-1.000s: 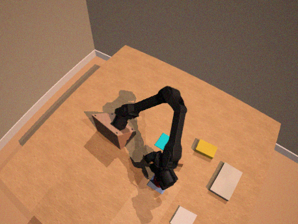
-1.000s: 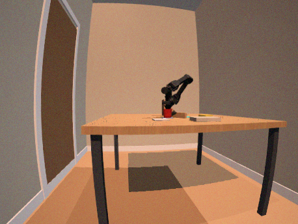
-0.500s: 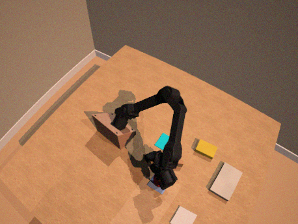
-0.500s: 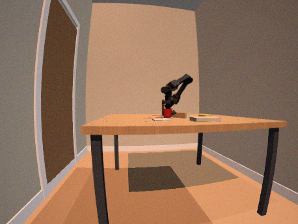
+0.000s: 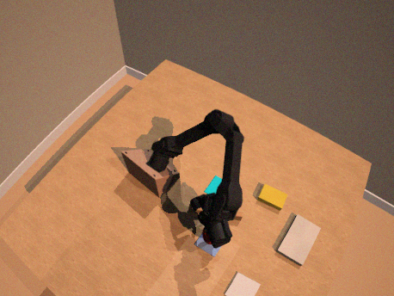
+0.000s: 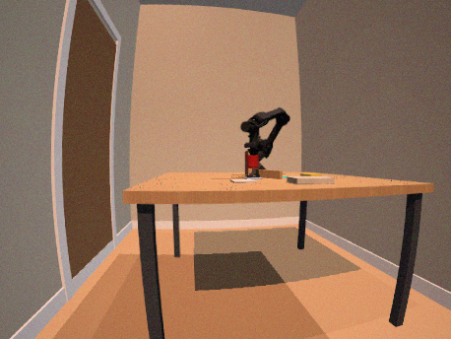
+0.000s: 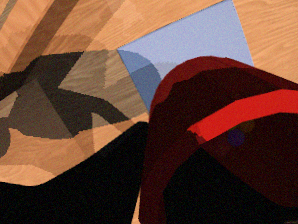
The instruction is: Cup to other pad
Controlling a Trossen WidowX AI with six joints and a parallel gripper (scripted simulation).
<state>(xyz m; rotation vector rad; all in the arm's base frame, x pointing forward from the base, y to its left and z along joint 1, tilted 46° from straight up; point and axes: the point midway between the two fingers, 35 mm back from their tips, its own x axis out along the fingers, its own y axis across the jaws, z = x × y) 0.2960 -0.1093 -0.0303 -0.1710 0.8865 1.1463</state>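
The teal pad is 6 cm behind my gripper tip, 20 cm to the left of it and 10 cm below it. Round my gripper tip: red cup: 3 cm ahead, 2 cm to the right; then low wooden bar: 2 cm behind, 9 cm to the left, 8 cm below; then light blue pad: 3 cm ahead, 2 cm to the right, 10 cm below.
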